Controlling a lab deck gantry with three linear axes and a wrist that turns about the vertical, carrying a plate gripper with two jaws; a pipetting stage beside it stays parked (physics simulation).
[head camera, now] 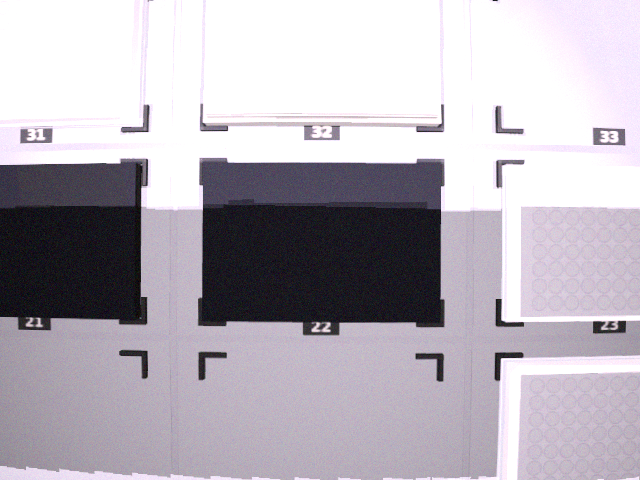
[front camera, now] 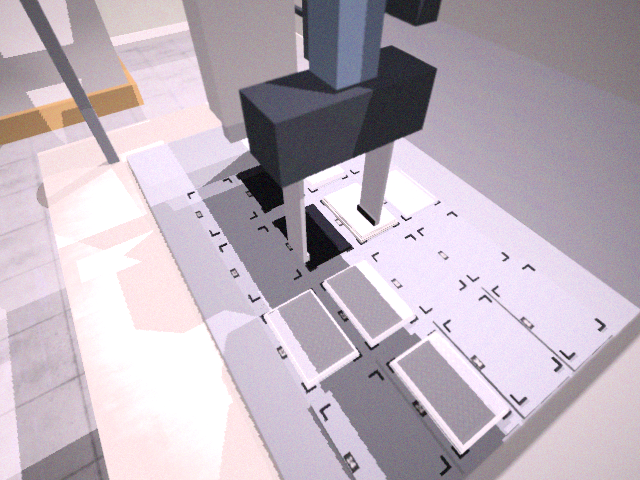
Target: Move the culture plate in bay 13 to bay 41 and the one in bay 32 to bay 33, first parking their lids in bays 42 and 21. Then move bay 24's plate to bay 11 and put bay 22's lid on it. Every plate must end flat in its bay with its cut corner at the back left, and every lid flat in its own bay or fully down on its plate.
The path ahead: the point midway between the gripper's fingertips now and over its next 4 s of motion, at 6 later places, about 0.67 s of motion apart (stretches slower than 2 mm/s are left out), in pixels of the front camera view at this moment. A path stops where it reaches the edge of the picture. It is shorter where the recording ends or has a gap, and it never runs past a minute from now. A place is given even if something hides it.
The gripper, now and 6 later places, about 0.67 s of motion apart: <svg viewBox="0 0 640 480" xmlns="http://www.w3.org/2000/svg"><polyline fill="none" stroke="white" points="334,233 281,174 275,165 416,183 455,173 415,193 398,205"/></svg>
